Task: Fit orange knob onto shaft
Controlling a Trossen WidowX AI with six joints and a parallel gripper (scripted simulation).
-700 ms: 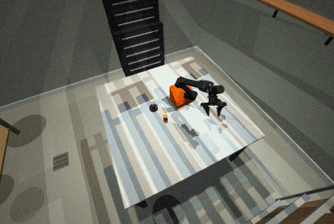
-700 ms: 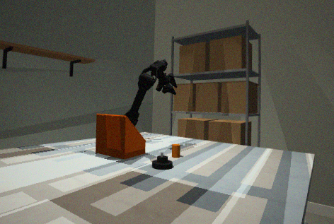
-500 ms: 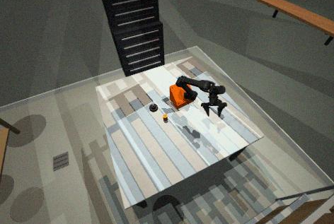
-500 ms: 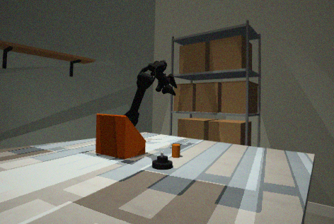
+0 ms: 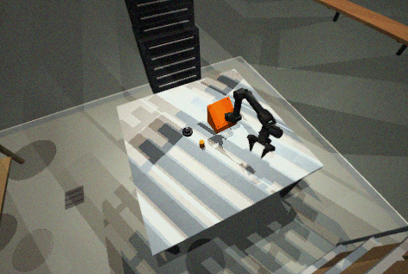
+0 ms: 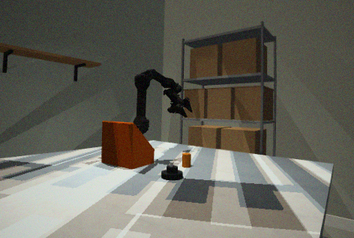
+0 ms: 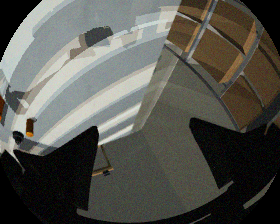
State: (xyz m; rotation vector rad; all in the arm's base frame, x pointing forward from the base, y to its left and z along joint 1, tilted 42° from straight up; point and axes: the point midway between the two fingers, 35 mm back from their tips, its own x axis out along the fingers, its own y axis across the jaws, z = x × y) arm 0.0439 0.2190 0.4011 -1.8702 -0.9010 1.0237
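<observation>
My gripper tip is 24 cm short of the orange knob, 33 cm to the left of it and 19 cm above it. From my gripper tip the other things lie so: round pedestal 31 cm ahead, 50 cm to the right, 21 cm below.
</observation>
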